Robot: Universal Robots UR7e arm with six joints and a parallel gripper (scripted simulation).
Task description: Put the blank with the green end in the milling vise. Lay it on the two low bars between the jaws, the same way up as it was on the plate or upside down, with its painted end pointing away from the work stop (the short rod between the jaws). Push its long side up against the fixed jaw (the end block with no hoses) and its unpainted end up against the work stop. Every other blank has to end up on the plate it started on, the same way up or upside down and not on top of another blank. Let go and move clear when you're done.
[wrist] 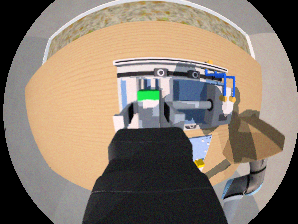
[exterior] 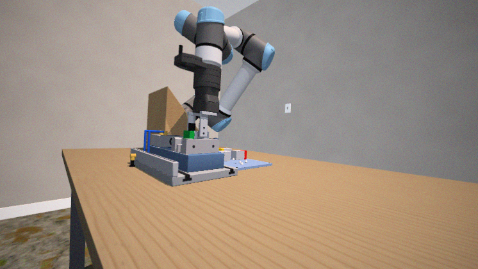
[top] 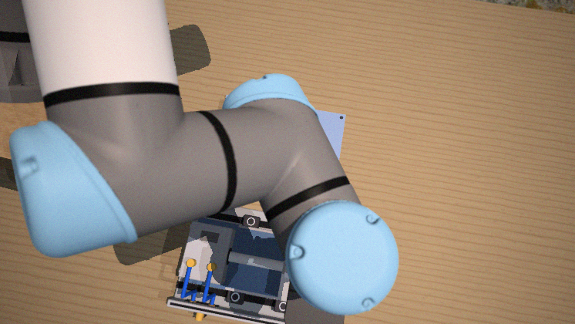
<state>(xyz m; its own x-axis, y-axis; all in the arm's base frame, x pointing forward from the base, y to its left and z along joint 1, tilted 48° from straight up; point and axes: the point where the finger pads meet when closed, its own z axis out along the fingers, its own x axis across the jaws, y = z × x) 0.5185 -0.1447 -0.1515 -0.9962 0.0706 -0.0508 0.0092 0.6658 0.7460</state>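
My hand is 20 mm above the green-ended blank. Also, from my hand: work stop rod 50 mm to the left, 30 mm below; fixed jaw 40 mm below, 30 mm ahead; hose block 170 mm behind, 40 mm below.
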